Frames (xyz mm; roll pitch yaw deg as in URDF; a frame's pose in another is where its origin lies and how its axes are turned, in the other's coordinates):
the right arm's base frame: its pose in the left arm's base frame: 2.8 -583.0 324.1 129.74 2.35 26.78
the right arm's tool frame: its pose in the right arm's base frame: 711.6 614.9 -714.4 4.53 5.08 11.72
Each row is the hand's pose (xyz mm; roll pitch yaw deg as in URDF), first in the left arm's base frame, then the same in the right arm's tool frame.
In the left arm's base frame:
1: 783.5 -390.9 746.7 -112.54 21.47 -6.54
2: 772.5 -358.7 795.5 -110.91 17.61 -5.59
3: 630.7 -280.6 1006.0 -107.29 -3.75 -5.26
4: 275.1 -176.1 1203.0 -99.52 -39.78 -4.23
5: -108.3 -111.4 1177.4 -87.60 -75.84 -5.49
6: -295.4 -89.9 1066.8 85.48 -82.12 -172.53
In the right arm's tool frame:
1: -27.6 -113.2 573.0 117.84 -42.78 -3.02
2: -16.7 -102.5 515.5 117.11 -39.58 0.08
3: -78.5 -29.6 267.8 111.66 -23.73 17.03
4: -326.0 -18.7 -71.1 116.39 5.82 38.19
5: -652.4 -142.6 -244.1 135.93 33.58 63.00
6: -832.4 -265.7 -255.3 157.56 46.07 86.66

